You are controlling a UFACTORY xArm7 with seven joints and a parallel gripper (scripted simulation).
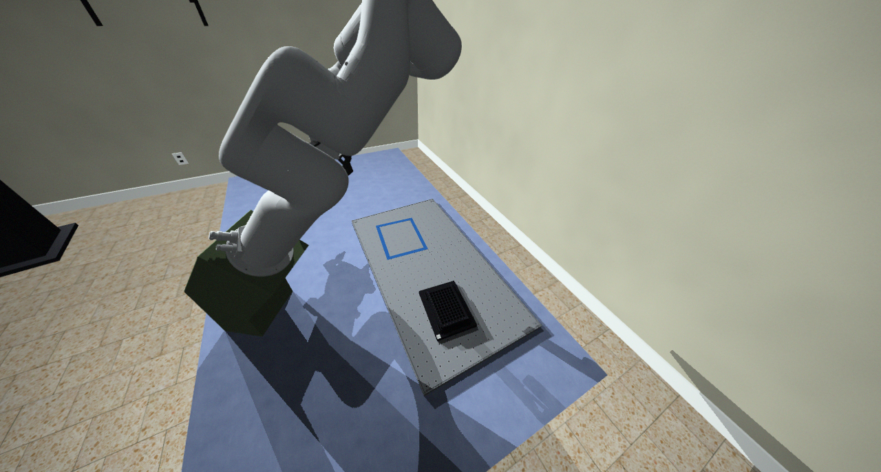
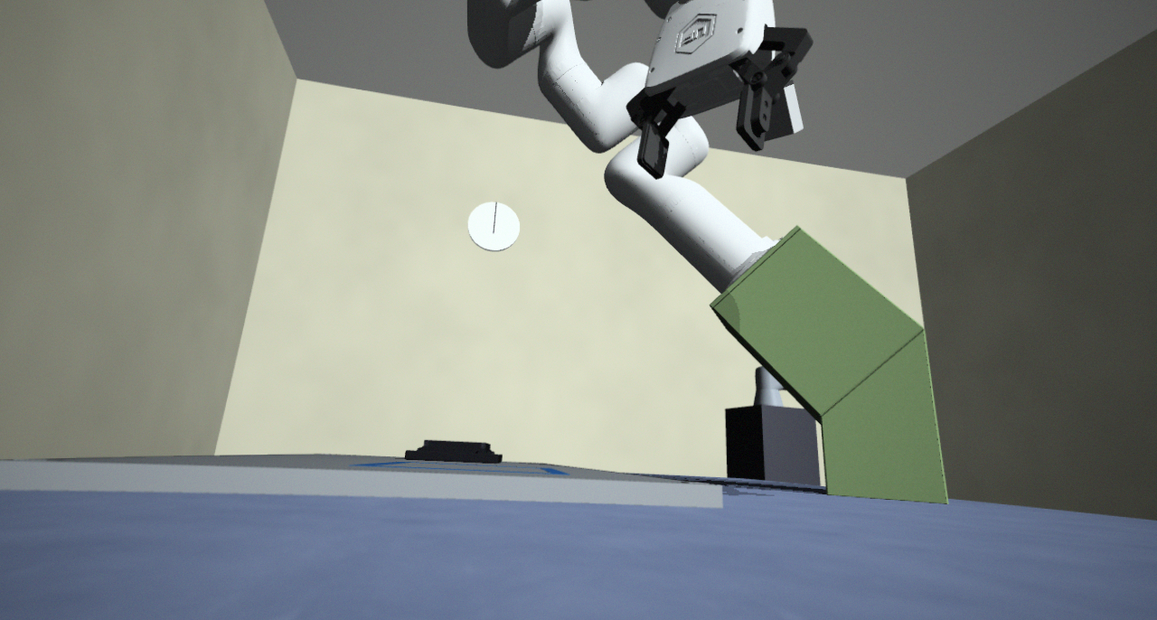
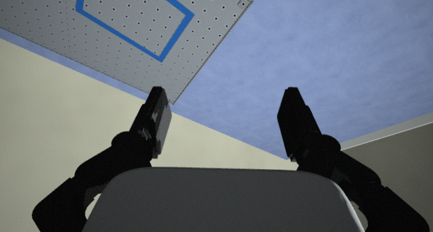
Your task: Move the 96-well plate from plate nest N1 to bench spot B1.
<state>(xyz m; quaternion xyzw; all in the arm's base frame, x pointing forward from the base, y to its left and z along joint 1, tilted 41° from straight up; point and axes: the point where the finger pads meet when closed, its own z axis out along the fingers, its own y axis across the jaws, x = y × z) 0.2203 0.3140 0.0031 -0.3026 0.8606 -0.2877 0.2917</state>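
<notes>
My gripper is now 50 cm to the left of the black 96-well plate, 24 cm above it and 10 cm short of it. Also, from my hand: black plate nest N1: 50 cm to the right, 25 cm below, 10 cm ahead.
</notes>
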